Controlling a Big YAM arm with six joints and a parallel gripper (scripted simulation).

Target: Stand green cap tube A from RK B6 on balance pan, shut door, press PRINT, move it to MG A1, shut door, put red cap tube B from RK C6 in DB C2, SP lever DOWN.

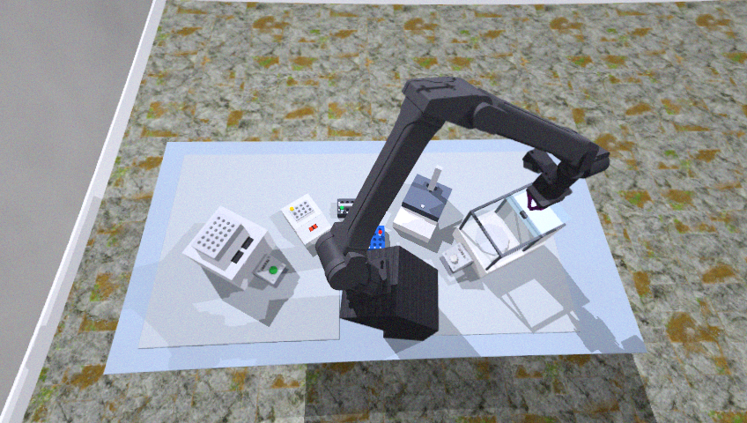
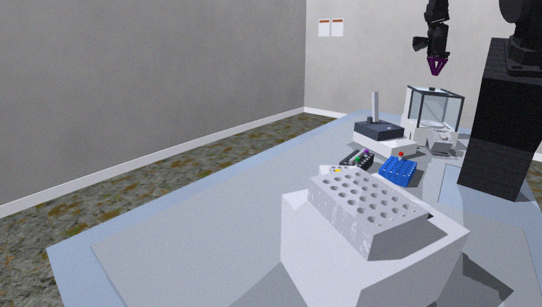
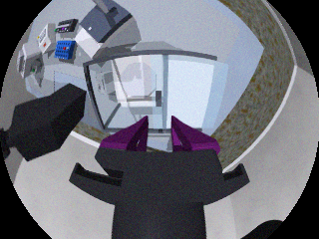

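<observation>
My hand is 10 mm short of the balance door, 20 mm to the left of it and 70 mm above it. Round my hand: white print key 80 mm behind, 190 mm to the left, 210 mm below; SP lever 180 mm ahead, 240 mm to the left, 140 mm below; round pan 20 mm behind, 60 mm to the left, 200 mm below.
</observation>
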